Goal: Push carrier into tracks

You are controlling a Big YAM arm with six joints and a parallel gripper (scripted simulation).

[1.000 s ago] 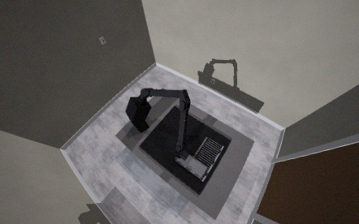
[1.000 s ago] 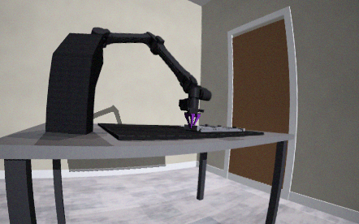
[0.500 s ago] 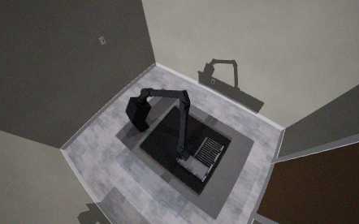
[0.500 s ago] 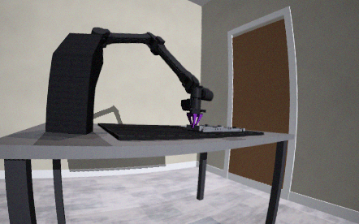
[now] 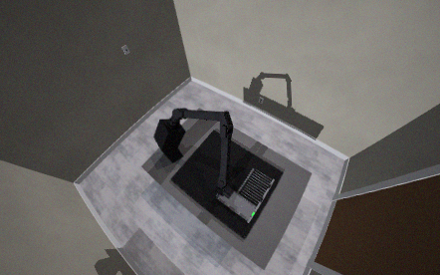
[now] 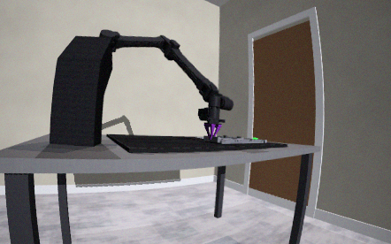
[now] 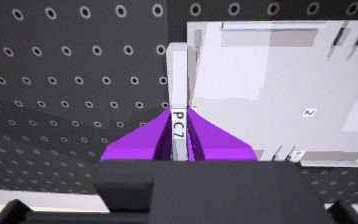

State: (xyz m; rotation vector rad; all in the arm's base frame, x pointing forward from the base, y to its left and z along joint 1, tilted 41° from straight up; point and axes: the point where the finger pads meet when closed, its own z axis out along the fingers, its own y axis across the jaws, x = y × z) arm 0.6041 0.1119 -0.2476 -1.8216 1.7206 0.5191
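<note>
Right now the carrier PC7 is 160 mm ahead of my hand, 20 mm to the left of it and 10 mm below it.
</note>
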